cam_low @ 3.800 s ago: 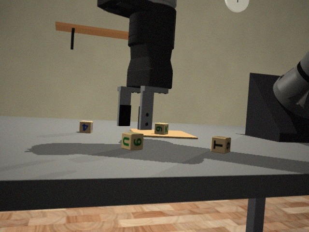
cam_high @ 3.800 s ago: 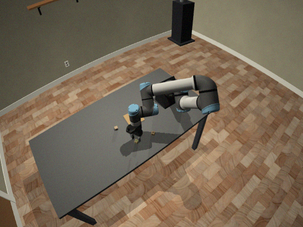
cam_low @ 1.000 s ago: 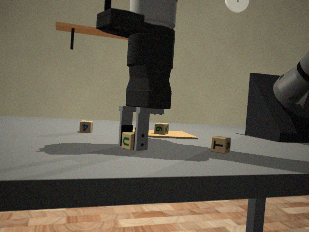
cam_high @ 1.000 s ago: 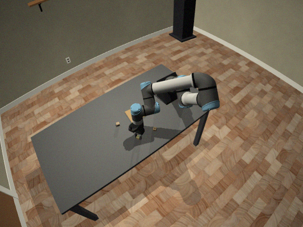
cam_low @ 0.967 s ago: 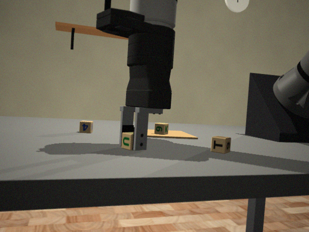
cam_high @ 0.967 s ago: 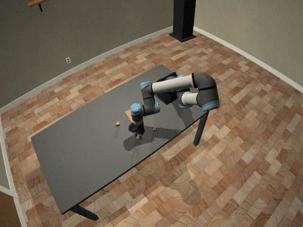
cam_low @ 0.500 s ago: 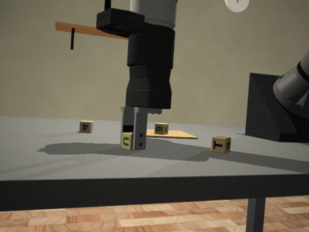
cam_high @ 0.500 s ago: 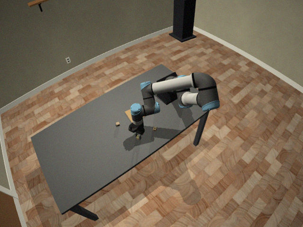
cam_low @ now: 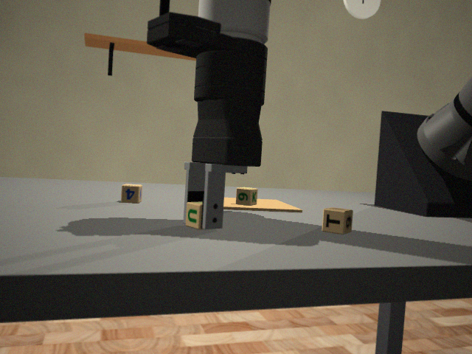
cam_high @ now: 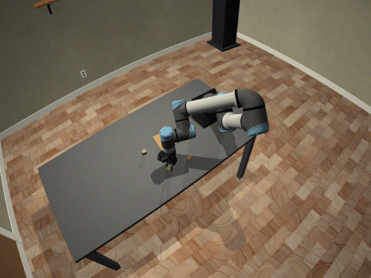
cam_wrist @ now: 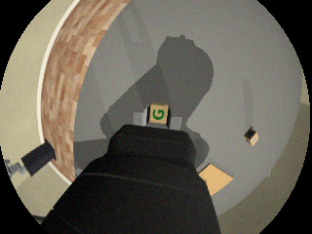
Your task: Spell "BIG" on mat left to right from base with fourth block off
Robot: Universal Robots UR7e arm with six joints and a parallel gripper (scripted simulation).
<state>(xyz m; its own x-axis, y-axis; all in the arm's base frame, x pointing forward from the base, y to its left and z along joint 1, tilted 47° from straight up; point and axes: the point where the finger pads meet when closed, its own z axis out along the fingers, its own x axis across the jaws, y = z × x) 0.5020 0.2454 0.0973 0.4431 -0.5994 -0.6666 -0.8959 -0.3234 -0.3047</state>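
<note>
Now: hand 220 mm to the left of the tan mat, 110 mm past it and 20 mm above it. From my hand the other things lie so: T block 150 mm behind, 10 mm to the left, 10 mm below.
</note>
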